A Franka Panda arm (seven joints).
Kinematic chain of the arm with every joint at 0, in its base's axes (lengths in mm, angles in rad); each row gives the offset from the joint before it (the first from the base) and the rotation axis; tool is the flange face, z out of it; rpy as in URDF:
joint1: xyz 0 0 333 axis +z
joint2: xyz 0 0 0 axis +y
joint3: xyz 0 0 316 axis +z
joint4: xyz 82.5 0 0 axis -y
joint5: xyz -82.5 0 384 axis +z
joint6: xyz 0 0 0 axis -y
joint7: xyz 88 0 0 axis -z
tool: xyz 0 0 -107 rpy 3.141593 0 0
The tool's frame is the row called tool.
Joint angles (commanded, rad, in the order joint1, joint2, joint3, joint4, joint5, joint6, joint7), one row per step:
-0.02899, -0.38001, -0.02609, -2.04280, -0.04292, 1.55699, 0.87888
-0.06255, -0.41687, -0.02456, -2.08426, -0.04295, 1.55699, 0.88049
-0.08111, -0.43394, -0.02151, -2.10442, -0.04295, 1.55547, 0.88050
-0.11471, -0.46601, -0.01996, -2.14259, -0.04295, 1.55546, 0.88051
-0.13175, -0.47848, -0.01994, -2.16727, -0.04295, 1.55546, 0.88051
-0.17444, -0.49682, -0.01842, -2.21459, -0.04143, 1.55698, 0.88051
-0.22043, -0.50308, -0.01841, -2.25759, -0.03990, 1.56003, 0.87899
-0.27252, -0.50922, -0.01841, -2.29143, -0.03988, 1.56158, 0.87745
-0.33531, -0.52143, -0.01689, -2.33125, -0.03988, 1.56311, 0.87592
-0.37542, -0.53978, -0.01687, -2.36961, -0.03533, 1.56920, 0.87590
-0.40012, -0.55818, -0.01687, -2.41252, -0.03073, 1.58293, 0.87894
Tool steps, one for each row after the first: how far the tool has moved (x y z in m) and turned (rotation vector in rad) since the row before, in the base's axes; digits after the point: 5 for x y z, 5 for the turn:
-0.01336, -0.01247, -0.00386, 0.00038, 0.00453, -0.03334
-0.00655, -0.00558, -0.00248, -0.00048, 0.00465, -0.01565
-0.01236, -0.01141, -0.00486, 0.00063, 0.00607, -0.03187
-0.00593, -0.00588, -0.00655, 0.00193, 0.01206, -0.01680
-0.01098, -0.01391, -0.01468, 0.00574, 0.02687, -0.04107
-0.00919, -0.01559, -0.01720, 0.00900, 0.03258, -0.04426
-0.01018, -0.01740, -0.01305, 0.00723, 0.02519, -0.05024
-0.01427, -0.01893, -0.01345, 0.00801, 0.02486, -0.05958
-0.01252, -0.01006, -0.01031, 0.00945, 0.01128, -0.04070
-0.01036, -0.00440, -0.01197, 0.00789, 0.00829, -0.02817

